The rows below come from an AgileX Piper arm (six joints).
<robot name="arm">
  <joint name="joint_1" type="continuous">
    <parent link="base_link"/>
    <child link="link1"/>
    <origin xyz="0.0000 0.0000 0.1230" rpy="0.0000 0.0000 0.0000"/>
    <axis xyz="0 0 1"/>
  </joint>
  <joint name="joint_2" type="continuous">
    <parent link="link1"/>
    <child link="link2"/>
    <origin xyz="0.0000 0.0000 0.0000" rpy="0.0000 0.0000 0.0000"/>
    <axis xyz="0 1 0"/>
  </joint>
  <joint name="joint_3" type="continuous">
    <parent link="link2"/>
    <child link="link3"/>
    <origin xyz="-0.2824 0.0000 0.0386" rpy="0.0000 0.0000 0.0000"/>
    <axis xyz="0 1 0"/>
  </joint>
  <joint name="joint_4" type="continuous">
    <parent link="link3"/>
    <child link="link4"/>
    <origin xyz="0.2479 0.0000 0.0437" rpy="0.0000 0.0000 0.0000"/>
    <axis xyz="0.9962 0 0.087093"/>
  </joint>
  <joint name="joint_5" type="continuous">
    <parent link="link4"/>
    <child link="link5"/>
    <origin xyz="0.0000 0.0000 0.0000" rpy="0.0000 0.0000 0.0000"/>
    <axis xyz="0 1 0"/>
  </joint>
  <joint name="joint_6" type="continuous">
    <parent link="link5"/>
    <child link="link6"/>
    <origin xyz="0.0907 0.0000 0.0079" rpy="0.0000 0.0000 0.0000"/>
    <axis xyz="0.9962 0 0.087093"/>
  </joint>
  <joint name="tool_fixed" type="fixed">
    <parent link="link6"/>
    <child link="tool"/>
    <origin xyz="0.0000 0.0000 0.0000" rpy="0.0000 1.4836 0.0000"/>
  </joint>
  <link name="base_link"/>
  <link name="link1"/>
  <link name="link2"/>
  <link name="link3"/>
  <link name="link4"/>
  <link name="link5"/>
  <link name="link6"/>
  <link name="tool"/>
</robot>
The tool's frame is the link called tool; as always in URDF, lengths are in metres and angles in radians. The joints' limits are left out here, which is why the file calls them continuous.
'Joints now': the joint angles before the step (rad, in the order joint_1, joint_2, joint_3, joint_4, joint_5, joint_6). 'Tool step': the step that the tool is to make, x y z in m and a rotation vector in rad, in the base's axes. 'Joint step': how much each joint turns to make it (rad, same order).
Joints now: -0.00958, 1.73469, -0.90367, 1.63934, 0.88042, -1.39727
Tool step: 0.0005, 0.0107, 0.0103, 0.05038, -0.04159, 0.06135
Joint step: 0.02197, -0.00019, -0.02360, 0.02105, 0.06414, -0.01623
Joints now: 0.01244, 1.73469, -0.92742, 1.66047, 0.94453, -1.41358
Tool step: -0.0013, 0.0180, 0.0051, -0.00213, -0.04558, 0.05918
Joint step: 0.05374, 0.00005, -0.01646, 0.01418, 0.00437, -0.03545
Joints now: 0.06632, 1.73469, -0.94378, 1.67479, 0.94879, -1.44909
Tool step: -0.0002, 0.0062, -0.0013, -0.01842, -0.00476, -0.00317
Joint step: 0.02379, 0.00007, 0.00035, 0.00853, -0.03209, -0.00900
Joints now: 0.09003, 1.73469, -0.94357, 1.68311, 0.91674, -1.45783
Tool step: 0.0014, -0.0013, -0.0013, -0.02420, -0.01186, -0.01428
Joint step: 0.00010, -0.00015, 0.00008, 0.00002, -0.02601, -0.01599
